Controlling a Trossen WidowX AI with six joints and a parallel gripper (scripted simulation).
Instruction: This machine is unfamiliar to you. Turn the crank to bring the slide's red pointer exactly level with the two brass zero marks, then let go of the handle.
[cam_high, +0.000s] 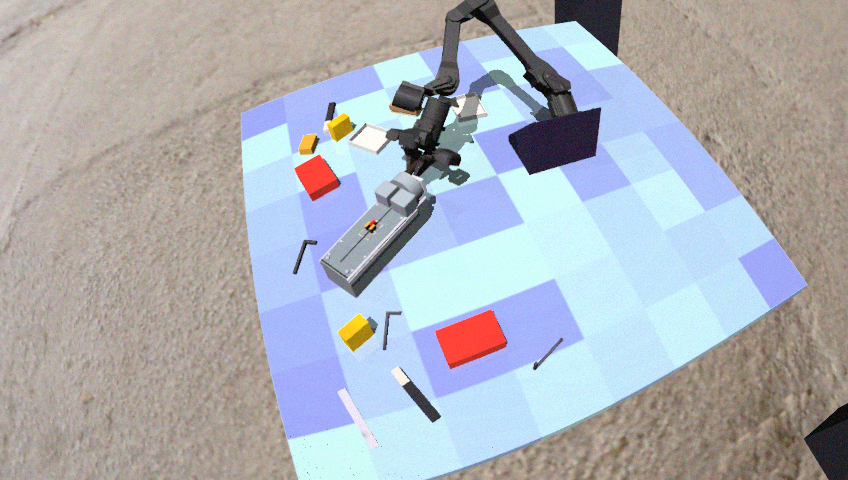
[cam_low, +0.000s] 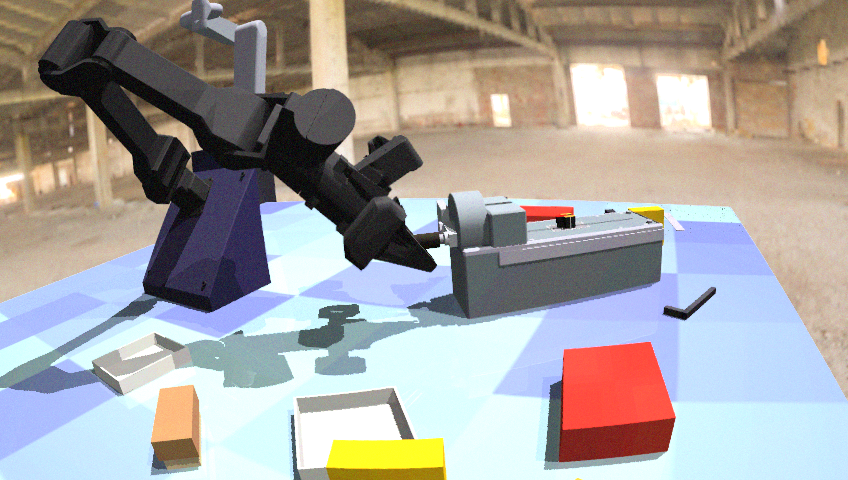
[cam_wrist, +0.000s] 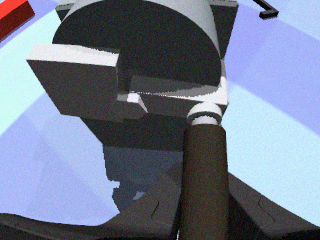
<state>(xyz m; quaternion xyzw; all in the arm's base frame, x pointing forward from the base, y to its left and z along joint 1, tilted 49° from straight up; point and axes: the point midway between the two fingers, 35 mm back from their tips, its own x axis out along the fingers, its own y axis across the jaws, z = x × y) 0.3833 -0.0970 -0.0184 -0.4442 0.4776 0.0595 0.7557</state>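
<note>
The red pointer lies 120 mm ahead of my gripper tip, 110 mm to the left of it and 20 mm above it. From my gripper tip the other things lie so: dark crank handle 10 mm behind, 10 mm to the right, 30 mm above; then tan block 90 mm behind, 320 mm to the right, 40 mm below.
</note>
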